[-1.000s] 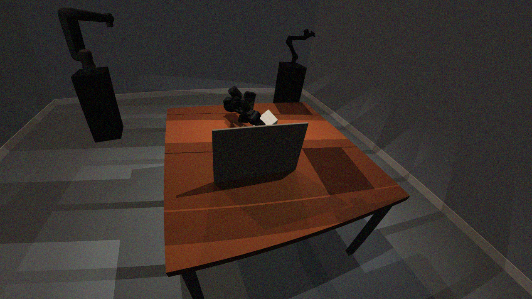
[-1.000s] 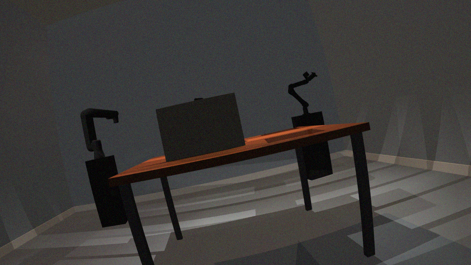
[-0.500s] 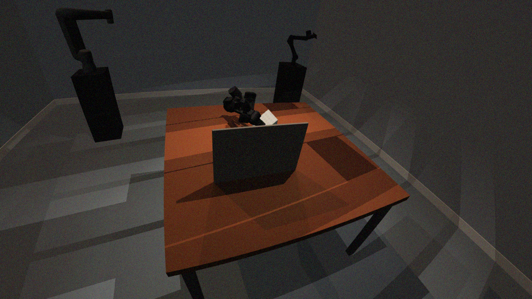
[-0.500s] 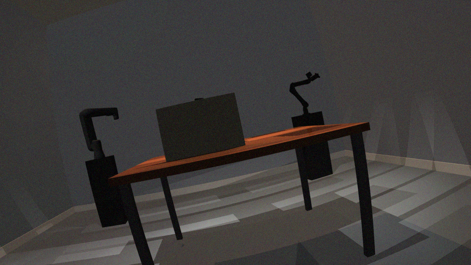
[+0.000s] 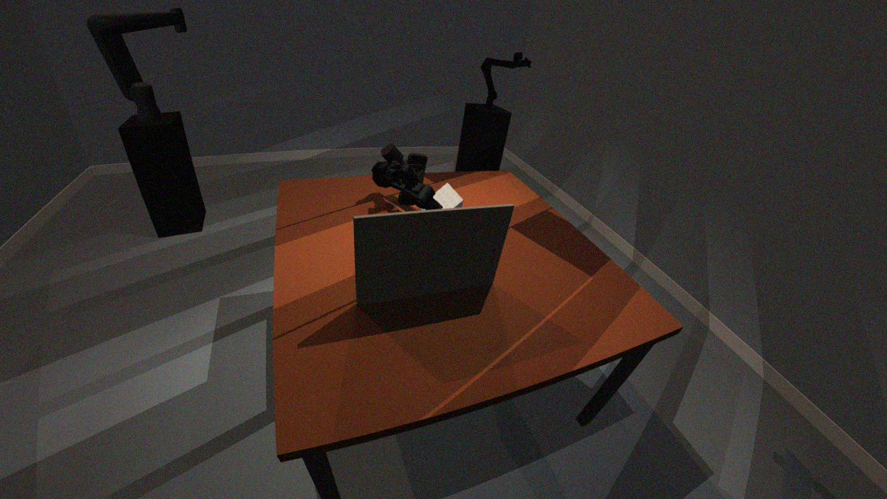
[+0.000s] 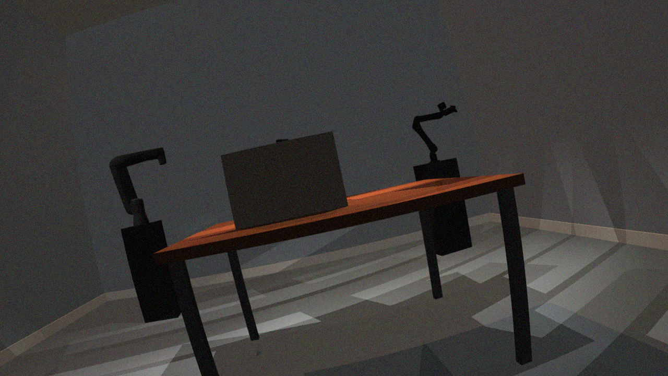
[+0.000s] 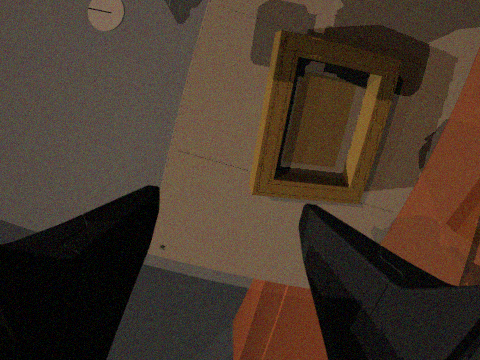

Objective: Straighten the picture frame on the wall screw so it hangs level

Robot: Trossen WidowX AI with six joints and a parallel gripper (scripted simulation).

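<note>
Right now the yellow-brown picture frame is 19 cm ahead of my gripper tip, 3 cm to the right of it and 9 cm below it. From my gripper tip the other things lie so: wall panel: 20 cm ahead, 3 cm to the right, 10 cm below.
</note>
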